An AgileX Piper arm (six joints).
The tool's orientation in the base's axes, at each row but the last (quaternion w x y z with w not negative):
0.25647 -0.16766 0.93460 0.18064
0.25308 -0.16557 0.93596 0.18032
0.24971 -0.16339 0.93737 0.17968
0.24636 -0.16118 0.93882 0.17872
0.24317 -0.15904 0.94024 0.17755
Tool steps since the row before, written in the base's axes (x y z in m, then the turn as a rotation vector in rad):
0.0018 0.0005 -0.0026 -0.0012 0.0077 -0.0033
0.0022 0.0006 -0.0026 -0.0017 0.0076 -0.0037
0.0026 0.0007 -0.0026 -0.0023 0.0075 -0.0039
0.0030 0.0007 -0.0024 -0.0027 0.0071 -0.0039
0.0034 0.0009 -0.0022 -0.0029 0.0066 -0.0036
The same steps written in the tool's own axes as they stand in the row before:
-0.0002 -0.0009 0.0031 0.0011 0.0064 0.0054
-0.0005 -0.0010 0.0033 0.0017 0.0064 0.0055
-0.0009 -0.0011 0.0035 0.0023 0.0065 0.0054
-0.0014 -0.0012 0.0035 0.0027 0.0063 0.0050
-0.0019 -0.0011 0.0035 0.0029 0.0060 0.0045

